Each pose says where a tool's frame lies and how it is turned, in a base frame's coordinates. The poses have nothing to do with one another.
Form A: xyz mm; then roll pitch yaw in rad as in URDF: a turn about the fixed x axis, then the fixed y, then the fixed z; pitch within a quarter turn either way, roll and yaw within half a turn.
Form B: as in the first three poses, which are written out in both.
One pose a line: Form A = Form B
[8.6 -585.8 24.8 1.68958 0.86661 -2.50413] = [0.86 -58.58 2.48 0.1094 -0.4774 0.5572 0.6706]
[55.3 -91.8 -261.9 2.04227 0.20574 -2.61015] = [5.53 -9.18 -26.19 0.0520 0.2745 -0.8043 -0.5244]
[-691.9 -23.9 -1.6 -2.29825 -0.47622 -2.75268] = [-69.19 -2.39 -0.16 0.1343 0.2661 -0.8513 0.4318]
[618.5 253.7 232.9 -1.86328 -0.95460 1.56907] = [61.85 25.37 23.29 0.6355 -0.3109 -0.6976 0.1134]
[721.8 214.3 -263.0 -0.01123 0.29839 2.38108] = [72.18 21.43 -26.30 0.3663 -0.1401 0.0500 0.9185]
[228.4 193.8 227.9 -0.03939 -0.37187 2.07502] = [22.84 19.38 22.79 0.5026 0.1493 -0.1106 0.8443]
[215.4 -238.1 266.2 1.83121 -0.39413 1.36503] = [21.54 -23.81 26.62 0.3657 0.6786 0.3979 0.4974]
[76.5 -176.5 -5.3 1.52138 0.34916 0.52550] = [7.65 -17.65 -0.53 0.7200 0.6230 0.2978 0.0696]
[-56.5 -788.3 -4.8 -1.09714 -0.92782 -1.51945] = [-5.65 -78.83 -0.48 0.3926 -0.6011 0.0444 -0.6947]
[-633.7 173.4 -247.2 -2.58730 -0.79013 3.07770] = [-63.37 17.34 -24.72 0.3781 0.0769 -0.8907 0.2406]
